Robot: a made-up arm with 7 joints.
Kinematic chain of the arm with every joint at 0, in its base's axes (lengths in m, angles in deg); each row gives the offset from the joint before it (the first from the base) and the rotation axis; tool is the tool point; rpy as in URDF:
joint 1: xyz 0 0 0.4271 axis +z
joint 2: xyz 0 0 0 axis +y
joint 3: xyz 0 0 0.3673 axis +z
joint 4: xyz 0.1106 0 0 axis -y
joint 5: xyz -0.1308 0 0.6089 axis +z
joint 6: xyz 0 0 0 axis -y
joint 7: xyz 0.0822 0 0 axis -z
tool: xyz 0 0 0 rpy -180 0 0
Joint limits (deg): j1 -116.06..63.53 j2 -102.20..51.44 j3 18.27..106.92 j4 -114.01..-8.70 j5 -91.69..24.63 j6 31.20..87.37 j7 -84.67..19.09
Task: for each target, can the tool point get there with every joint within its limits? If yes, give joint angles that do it. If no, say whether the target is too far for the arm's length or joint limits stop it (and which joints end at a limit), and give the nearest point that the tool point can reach.
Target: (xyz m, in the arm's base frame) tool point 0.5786 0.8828 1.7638
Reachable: no: too far | nearest point 0.3692 0.5634 1.2801 | short by 0.616 m
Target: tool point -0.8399 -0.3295 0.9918
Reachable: yes | joints 36.35 -70.49 50.57 -27.28 -49.08 51.56 -64.85
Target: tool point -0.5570 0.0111 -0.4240
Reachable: no: joint limits stop it (at a limit: joint 2, joint 3, joint 5, joint 6) | nearest point -0.8123 0.0162 0.0903 | short by 0.574 m
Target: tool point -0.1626 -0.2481 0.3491
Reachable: no: joint limits stop it (at a limit: joint 1, joint 3, joint 4, joint 6) | nearest point -0.1214 -0.7169 0.2423 | short by 0.483 m
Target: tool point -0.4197 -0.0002 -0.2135
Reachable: no: joint limits stop it (at a limit: joint 1, joint 2, joint 3, joint 5, joint 6) | nearest point -0.7477 0.1129 0.1216 | short by 0.482 m
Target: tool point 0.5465 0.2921 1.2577
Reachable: yes | joints -93.85 -39.53 65.40 -52.93 -40.96 53.86 -29.44
